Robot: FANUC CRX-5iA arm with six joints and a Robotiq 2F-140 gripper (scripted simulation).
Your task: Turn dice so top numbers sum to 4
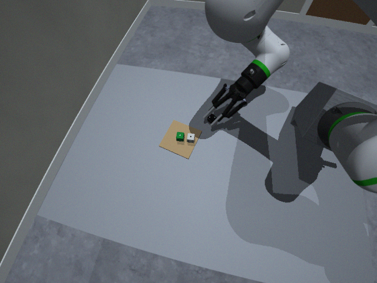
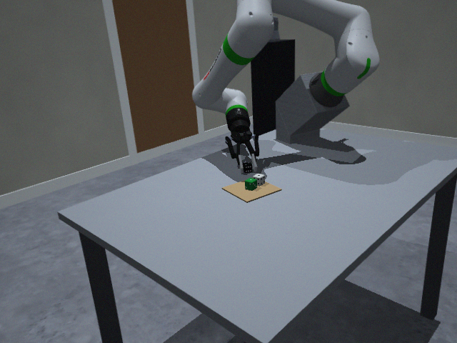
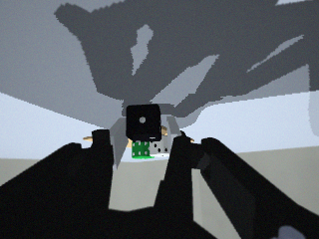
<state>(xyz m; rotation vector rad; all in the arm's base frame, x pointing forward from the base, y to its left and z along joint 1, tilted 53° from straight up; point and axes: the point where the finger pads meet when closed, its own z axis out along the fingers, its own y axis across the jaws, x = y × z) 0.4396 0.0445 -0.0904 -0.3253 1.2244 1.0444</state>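
Right now the black die is 10 mm below my hand. Round my hand: tan mat 130 mm to the left, 110 mm ahead, 30 mm below; white die 120 mm to the left, 60 mm ahead, 10 mm below; green die 130 mm to the left, 110 mm ahead, 10 mm below.
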